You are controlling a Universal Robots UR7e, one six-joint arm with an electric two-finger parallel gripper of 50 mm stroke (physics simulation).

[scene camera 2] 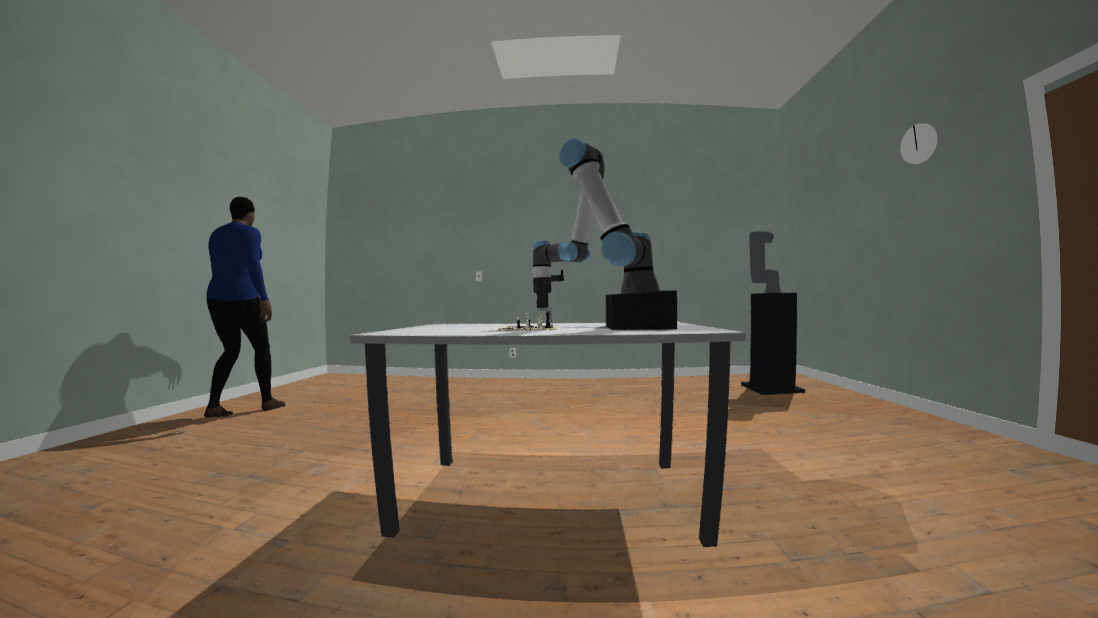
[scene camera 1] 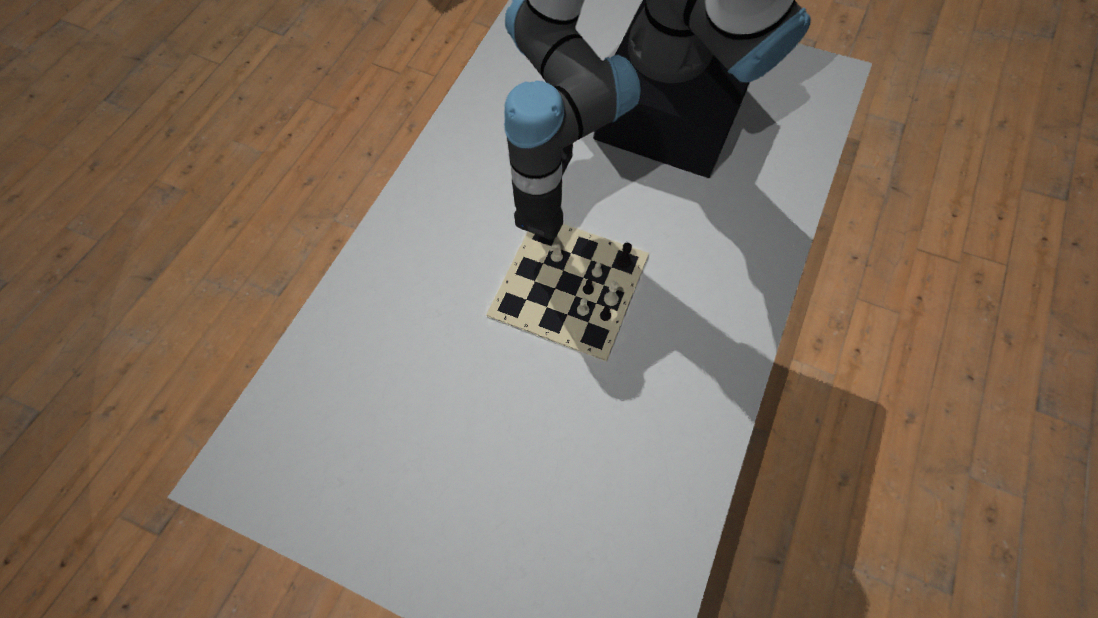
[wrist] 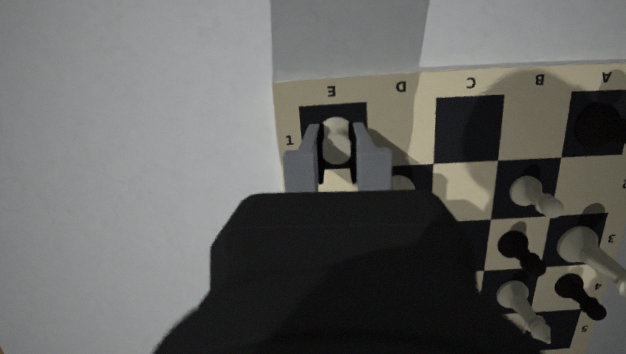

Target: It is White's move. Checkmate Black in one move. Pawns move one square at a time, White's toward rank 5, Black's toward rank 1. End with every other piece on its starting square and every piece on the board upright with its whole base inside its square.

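Pixels of known places: gripper, fingertip midpoint: point(scene camera 1: 545, 232) point(wrist: 336, 143); arm's base, link origin: point(scene camera 2: 640, 292) point(scene camera 1: 670, 48).
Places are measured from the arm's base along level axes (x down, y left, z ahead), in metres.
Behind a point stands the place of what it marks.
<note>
In the wrist view my gripper point(wrist: 336, 143) @[x 0.122, y -0.074, z 0.372 m] is shut on a white piece point(wrist: 337, 126) @[x 0.121, y -0.074, z 0.362 m] that looks like a rook, held upright over square E1 of the board point(wrist: 286, 102) @[x 0.132, y -0.102, z 0.350 m] point(scene camera 1: 534, 314) @[x 0.132, y -0.025, z 0.523 m]; whether its base touches is unclear. The black king point(wrist: 597, 125) @[x 0.122, y 0.068, z 0.362 m] point(scene camera 1: 626, 251) @[x 0.086, y 0.077, z 0.369 m] is on A1, the white king point(wrist: 576, 244) @[x 0.123, y 0.076, z 0.437 m] point(scene camera 1: 612, 296) @[x 0.109, y 0.085, z 0.446 m] on A3. A white pawn point(wrist: 526, 190) @[x 0.124, y 0.036, z 0.401 m] is on B2, a white bishop point(wrist: 513, 294) @[x 0.124, y 0.043, z 0.475 m] on B4. Black pawns stand on B3 point(wrist: 513, 243) @[x 0.125, y 0.036, z 0.436 m] and A4 point(wrist: 569, 286) @[x 0.125, y 0.082, z 0.470 m]. A white piece point(scene camera 1: 557, 254) @[x 0.117, y -0.035, z 0.407 m] on D2 is mostly hidden by my hand in the wrist view.
The board lies on the white table point(scene camera 1: 384, 399) @[x 0.138, y -0.181, z 0.756 m] point(scene camera 2: 453, 331) @[x 0.138, y 0.172, z 0.703 m], in front of my black base block point(scene camera 2: 641, 310) @[x 0.069, y 0.151, z 0.023 m]. The D2 piece is diagonally beside my fingers. A person point(scene camera 2: 235, 264) in blue stands left of the table.
</note>
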